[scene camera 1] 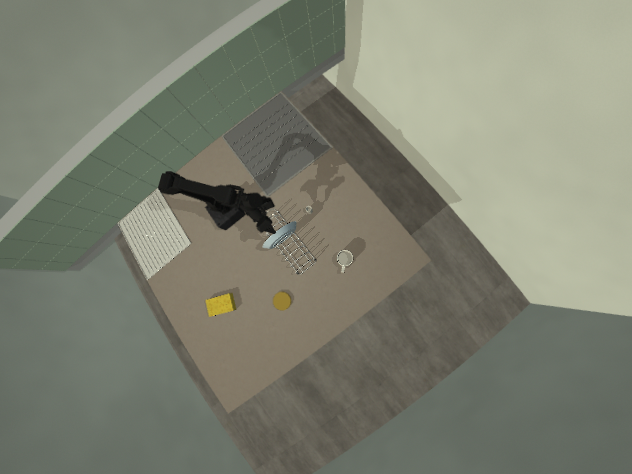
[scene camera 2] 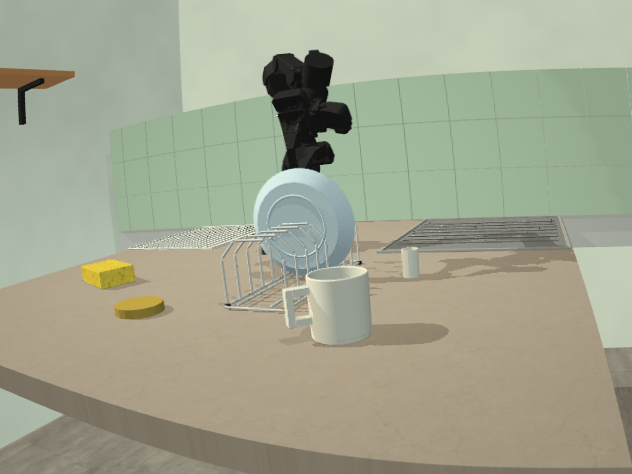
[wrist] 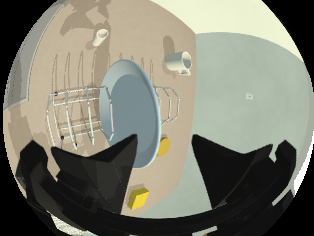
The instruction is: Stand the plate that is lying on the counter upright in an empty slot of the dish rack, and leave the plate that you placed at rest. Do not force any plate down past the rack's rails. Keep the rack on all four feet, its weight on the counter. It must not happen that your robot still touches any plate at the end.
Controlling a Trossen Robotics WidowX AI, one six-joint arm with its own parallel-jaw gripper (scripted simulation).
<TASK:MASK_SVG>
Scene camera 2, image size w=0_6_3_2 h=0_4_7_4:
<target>my gripper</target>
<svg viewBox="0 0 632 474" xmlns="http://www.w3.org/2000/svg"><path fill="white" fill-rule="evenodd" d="M276 93L272 104L275 110L279 112L277 116L287 149L294 150L295 148L298 168L307 169L309 166L332 164L335 155L330 144L327 141L316 142L315 138L318 137L317 133L326 132L327 128L334 129L335 133L347 134L352 129L352 117L348 106L339 102L324 102L322 98L307 95L301 88ZM300 136L302 140L301 147L295 148Z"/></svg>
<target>pale blue plate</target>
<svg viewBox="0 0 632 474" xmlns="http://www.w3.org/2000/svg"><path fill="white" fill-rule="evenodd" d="M295 168L276 174L262 187L254 206L254 228L256 234L264 235L265 233L260 233L260 231L276 230L271 229L271 227L278 227L279 225L285 227L282 226L283 223L308 223L308 225L289 225L298 226L299 228L279 229L288 230L288 232L276 233L277 236L269 240L270 237L265 237L264 241L260 244L270 258L269 246L265 241L271 242L271 245L283 256L283 258L280 258L271 249L273 262L283 269L282 261L285 260L286 271L296 274L294 255L297 255L299 275L306 276L306 249L308 250L310 272L318 270L315 245L318 245L320 269L327 268L325 240L327 241L329 267L337 267L344 261L353 244L355 221L347 197L335 182L317 171Z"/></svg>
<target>mug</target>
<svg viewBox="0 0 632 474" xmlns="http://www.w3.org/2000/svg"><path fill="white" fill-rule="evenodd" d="M363 267L337 266L314 270L306 275L306 285L282 289L286 326L290 329L310 325L312 338L319 343L328 345L350 344L367 338L371 334L372 321L368 270ZM307 295L309 315L295 317L293 297Z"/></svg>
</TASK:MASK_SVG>
